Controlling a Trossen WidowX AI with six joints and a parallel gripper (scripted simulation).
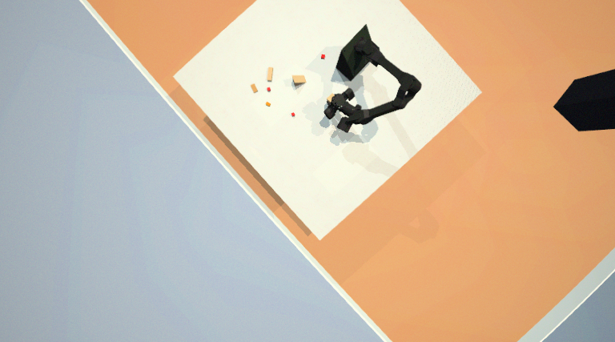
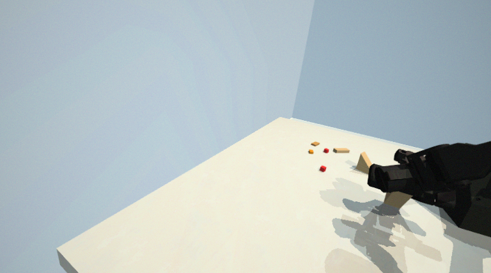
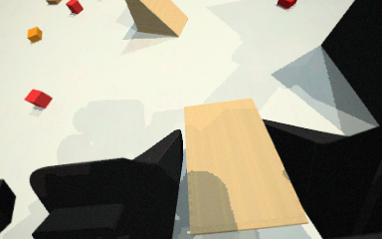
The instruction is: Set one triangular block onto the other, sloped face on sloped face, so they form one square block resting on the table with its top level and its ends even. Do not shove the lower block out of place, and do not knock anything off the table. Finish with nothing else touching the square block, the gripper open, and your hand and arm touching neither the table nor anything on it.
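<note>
My gripper tip is now 10 mm to the right of the triangular block and 10 mm below it. The rest, counted from my gripper tip: orange cube 250 mm to the right, 250 mm ahead, 40 mm below; red cube 200 mm to the right, 170 mm behind, 40 mm below.
</note>
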